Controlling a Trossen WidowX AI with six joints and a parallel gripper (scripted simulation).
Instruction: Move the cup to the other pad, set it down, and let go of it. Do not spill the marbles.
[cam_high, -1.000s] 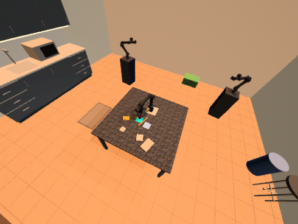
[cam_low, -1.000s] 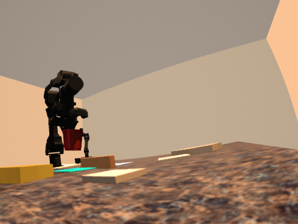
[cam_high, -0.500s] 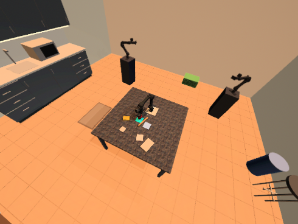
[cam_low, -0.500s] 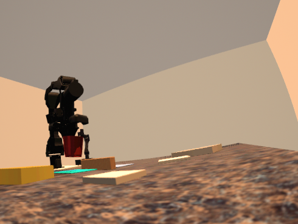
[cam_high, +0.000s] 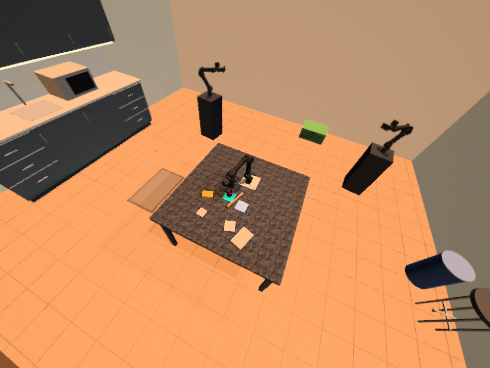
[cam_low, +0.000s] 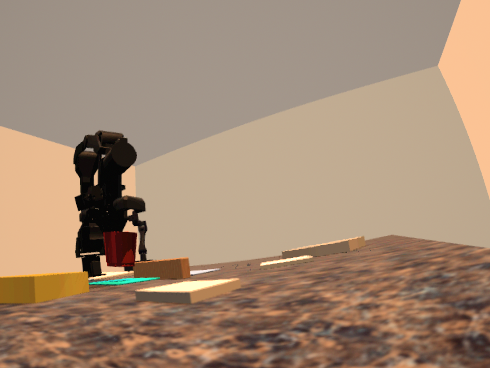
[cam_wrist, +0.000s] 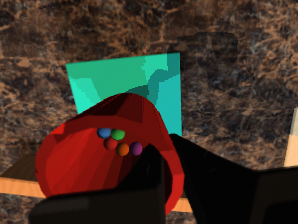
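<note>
Right now the teal pad is 80 mm below my gripper tip and 30 mm ahead of it. The rest, counted from my gripper tip: red cup 30 mm ahead; orange-brown wooden bar 90 mm to the left, 60 mm below, 40 mm ahead; pale grey pad 180 mm to the left, 80 mm below, 60 mm ahead.
</note>
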